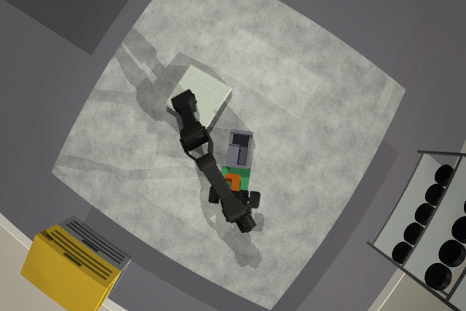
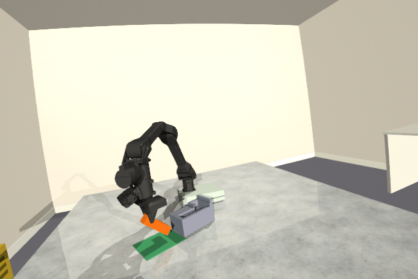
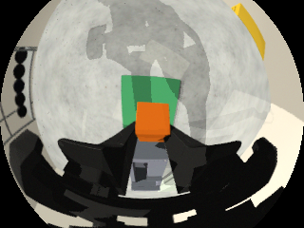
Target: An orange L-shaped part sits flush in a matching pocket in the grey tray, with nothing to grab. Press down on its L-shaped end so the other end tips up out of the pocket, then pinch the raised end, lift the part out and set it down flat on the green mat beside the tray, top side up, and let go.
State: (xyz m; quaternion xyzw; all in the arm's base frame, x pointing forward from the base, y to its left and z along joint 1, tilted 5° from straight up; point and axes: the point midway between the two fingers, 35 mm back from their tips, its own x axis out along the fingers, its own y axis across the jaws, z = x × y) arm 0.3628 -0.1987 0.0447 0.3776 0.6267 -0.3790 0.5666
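The green mat lies 10 cm below my gripper tip, 2 cm to the left of it and 1 cm behind it. From my gripper tip the other things lie so: orange L-shaped part: 3 cm below, 3 cm behind, 2 cm to the left.
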